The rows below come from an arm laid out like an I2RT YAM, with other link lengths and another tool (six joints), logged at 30 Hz.
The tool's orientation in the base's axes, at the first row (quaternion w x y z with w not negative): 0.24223 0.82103 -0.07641 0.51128
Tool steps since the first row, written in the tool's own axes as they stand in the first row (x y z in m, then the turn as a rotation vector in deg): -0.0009 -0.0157 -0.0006 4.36 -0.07 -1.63; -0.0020 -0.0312 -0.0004 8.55 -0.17 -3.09; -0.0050 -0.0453 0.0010 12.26 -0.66 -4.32; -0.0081 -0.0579 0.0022 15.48 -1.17 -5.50; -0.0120 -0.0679 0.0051 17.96 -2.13 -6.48; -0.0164 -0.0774 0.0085 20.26 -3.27 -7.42; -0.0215 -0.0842 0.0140 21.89 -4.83 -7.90; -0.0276 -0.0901 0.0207 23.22 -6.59 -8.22; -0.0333 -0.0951 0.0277 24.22 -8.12 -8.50; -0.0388 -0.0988 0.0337 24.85 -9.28 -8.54; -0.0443 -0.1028 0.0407 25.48 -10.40 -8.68; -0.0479 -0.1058 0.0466 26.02 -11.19 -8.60
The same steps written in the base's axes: 0.0050 0.0138 -0.0056 0.75 1.37 4.39; 0.0104 0.0271 -0.0116 1.56 2.66 8.55; 0.0154 0.0384 -0.0192 2.49 4.13 12.09; 0.0196 0.0484 -0.0264 3.23 5.53 15.17; 0.0238 0.0552 -0.0341 3.96 7.13 17.39; 0.0281 0.0614 -0.0422 4.70 8.86 19.38; 0.0326 0.0640 -0.0508 5.65 10.64 20.49; 0.0374 0.0653 -0.0604 6.67 12.49 21.21; 0.0422 0.0656 -0.0696 7.48 14.08 21.69; 0.0459 0.0653 -0.0777 8.18 15.18 21.89; 0.0504 0.0648 -0.0863 8.78 16.30 22.13; 0.0546 0.0641 -0.0926 9.39 17.02 22.33
